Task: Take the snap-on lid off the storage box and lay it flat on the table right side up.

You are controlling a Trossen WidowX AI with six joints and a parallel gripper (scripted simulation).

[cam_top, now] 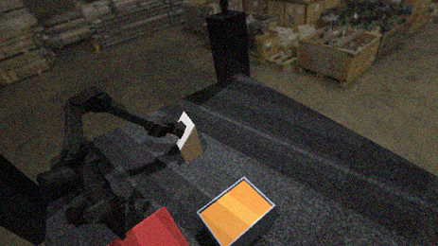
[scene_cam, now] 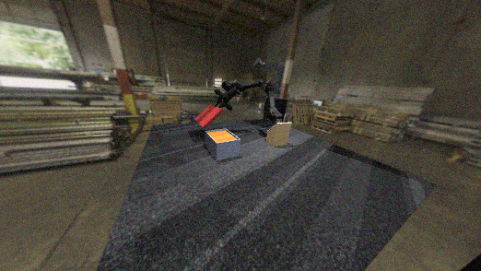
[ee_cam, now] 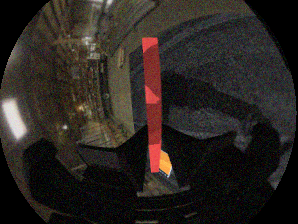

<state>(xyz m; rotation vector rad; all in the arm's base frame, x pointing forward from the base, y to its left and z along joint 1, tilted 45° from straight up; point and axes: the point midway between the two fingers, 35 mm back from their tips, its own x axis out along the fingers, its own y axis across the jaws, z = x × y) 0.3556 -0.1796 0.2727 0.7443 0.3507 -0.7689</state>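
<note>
The lid is 6 cm ahead of my gripper tip and 5 cm below it. Round my gripper tip: storage box: 28 cm to the left, 16 cm below, 6 cm ahead.
</note>
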